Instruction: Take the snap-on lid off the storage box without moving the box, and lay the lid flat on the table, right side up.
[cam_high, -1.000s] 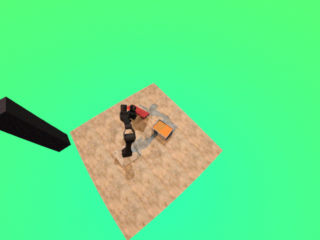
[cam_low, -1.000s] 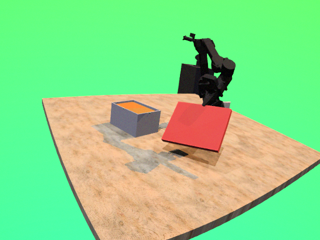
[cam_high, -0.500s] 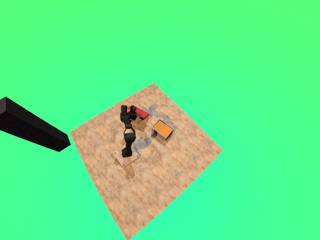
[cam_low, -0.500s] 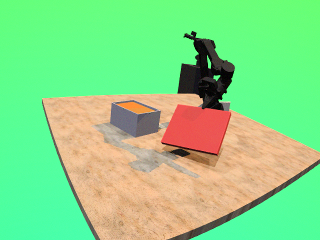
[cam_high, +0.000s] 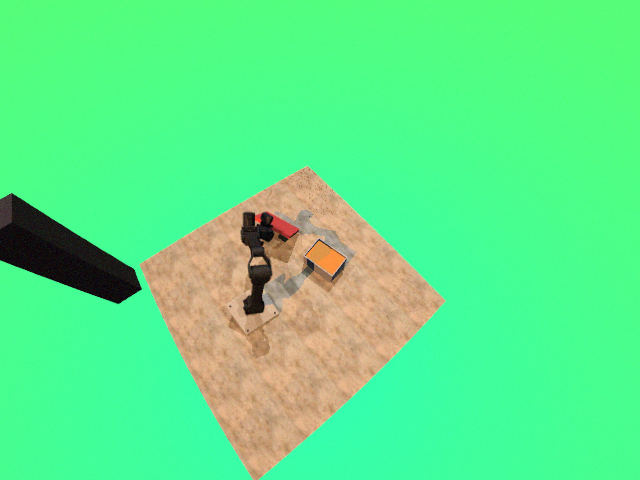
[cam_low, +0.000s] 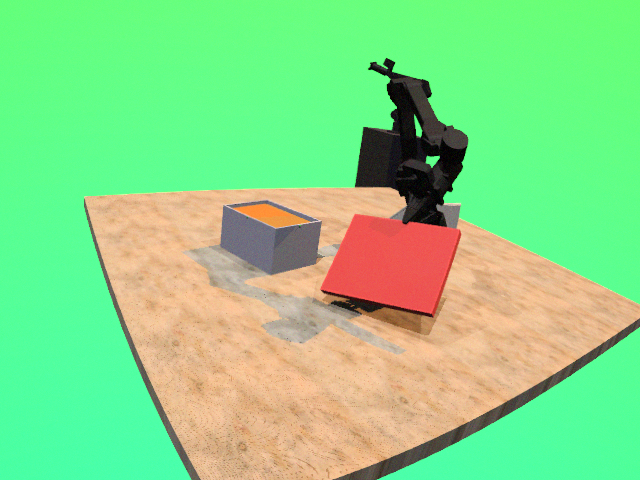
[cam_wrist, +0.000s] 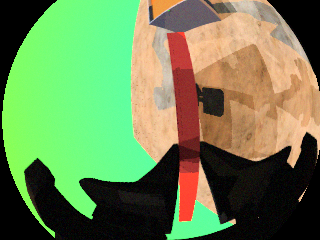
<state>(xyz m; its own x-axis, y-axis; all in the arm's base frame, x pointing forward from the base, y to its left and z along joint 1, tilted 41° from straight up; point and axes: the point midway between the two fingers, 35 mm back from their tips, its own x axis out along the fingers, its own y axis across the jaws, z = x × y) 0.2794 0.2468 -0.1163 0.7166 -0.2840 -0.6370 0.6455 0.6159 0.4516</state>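
The flat red lid lies 6 cm below my gripper tip, 5 cm ahead of it and 3 cm to the left of it. Also, from my gripper tip: grey storage box 29 cm to the right, 15 cm ahead, 11 cm below.
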